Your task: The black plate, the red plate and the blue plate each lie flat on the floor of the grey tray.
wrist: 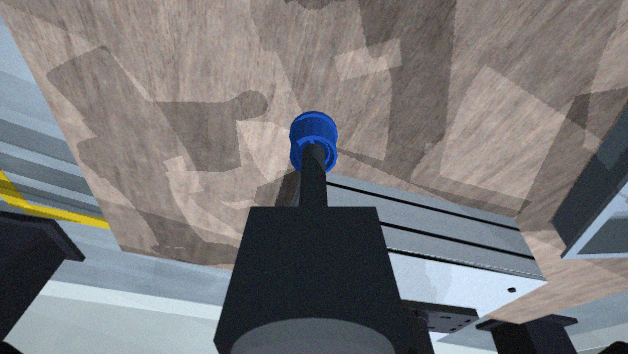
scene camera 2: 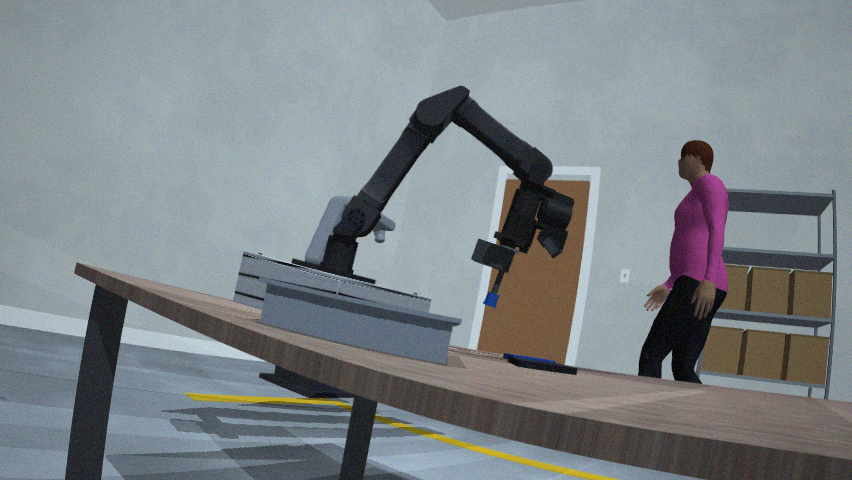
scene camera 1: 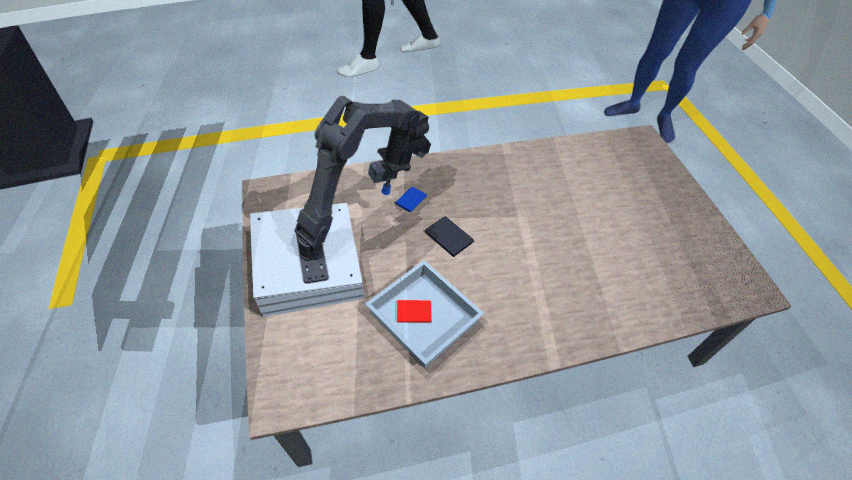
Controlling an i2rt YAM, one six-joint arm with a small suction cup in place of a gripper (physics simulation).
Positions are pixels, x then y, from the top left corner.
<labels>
suction cup: holds nothing
a black plate [scene camera 1: 447, 234]: on the table
a red plate [scene camera 1: 408, 311]: on a grey tray [scene camera 1: 452, 314]
</labels>
